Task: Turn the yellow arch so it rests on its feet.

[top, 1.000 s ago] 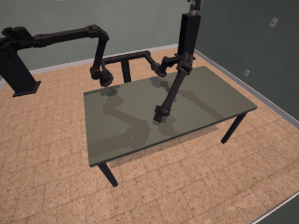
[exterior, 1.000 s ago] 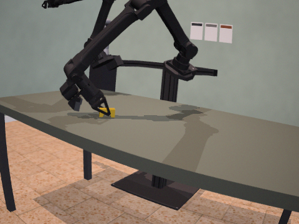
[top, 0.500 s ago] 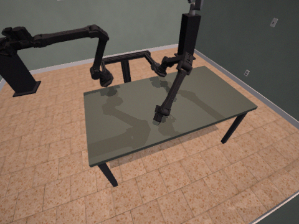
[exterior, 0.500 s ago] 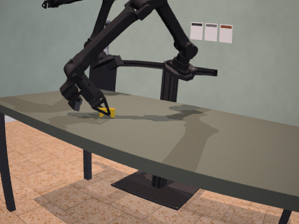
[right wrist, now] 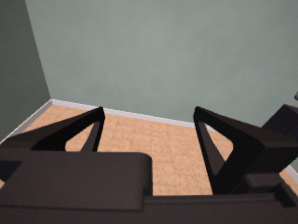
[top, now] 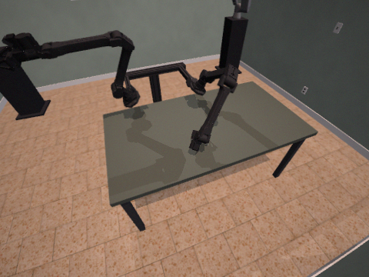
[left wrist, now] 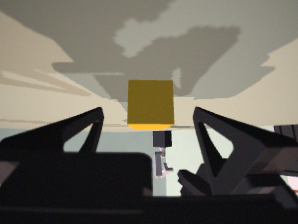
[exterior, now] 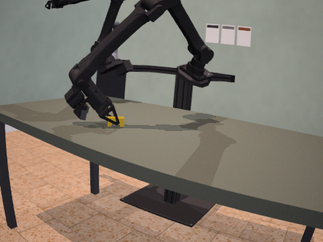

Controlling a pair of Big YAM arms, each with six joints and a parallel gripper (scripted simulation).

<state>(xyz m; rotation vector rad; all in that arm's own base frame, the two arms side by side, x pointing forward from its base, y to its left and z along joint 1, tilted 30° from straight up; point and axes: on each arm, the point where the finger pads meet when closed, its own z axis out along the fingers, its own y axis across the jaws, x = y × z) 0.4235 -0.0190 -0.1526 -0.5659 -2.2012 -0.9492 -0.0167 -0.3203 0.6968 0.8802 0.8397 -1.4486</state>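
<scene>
Right now the yellow arch is 1 cm below my left hand.
</scene>
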